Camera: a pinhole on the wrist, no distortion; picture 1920 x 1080 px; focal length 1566.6 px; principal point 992.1 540.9 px. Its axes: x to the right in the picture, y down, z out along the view. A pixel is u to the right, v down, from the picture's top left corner.
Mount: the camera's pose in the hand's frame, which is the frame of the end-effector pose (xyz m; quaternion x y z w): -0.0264 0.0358 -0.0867 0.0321 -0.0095 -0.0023 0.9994
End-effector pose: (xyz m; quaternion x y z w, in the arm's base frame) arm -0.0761 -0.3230 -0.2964 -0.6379 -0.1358 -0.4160 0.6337
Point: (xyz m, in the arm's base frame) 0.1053 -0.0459 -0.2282
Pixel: 1354.8 641.6
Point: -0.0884 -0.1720 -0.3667
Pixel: 404.9 493.7
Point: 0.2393 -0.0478 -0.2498
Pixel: 1565.3 1024.3
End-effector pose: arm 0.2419 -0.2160 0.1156 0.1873 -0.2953 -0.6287 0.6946
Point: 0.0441 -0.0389 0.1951
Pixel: 296.2 59.4
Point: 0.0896 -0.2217 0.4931
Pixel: 1335.1 934.8
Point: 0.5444 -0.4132 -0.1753
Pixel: behind the camera
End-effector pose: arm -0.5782 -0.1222 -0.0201 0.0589 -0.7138 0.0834 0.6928
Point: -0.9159 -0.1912 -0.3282
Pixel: 63.1 550.7
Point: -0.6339 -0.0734 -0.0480
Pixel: 1043.4 932.8
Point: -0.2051 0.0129 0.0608
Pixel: behind the camera
